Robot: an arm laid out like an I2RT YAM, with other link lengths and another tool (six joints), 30 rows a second.
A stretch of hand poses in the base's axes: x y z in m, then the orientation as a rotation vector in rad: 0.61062 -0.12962 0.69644 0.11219 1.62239 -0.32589; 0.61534 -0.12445 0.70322 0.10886 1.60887 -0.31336; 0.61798 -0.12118 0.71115 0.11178 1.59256 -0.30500; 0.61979 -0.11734 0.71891 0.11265 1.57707 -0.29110; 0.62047 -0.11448 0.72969 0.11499 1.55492 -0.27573; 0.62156 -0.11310 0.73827 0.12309 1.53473 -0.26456; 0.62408 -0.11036 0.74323 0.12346 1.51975 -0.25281; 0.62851 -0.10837 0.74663 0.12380 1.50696 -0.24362; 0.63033 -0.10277 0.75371 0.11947 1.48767 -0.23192; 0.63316 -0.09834 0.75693 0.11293 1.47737 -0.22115; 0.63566 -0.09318 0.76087 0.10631 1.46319 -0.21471; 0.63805 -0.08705 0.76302 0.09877 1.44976 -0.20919; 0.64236 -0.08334 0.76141 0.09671 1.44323 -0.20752; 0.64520 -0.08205 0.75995 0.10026 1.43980 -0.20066; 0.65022 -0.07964 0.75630 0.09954 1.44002 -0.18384
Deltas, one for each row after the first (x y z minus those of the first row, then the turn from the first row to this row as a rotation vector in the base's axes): 0.00472 0.00517 0.00678 0.00388 -0.01445 0.01032; 0.00736 0.00844 0.01471 0.00846 -0.03177 0.01413; 0.00917 0.01228 0.02247 0.01552 -0.04871 0.02268; 0.00985 0.01514 0.03325 0.02344 -0.07249 0.03142; 0.01094 0.01652 0.04183 0.03253 -0.09443 0.03372; 0.01346 0.01926 0.04679 0.03811 -0.11051 0.04129; 0.01789 0.02125 0.05019 0.04237 -0.12413 0.04723; 0.01971 0.02685 0.05727 0.04445 -0.14393 0.05805; 0.02254 0.03128 0.06049 0.04592 -0.15452 0.06948; 0.02504 0.03644 0.06443 0.04393 -0.16847 0.07840; 0.02743 0.04257 0.06658 0.04087 -0.18146 0.08736; 0.03174 0.04628 0.06497 0.03971 -0.18785 0.09002; 0.03458 0.04757 0.06351 0.04591 -0.19229 0.09210; 0.03960 0.04998 0.05986 0.05658 -0.19362 0.10317
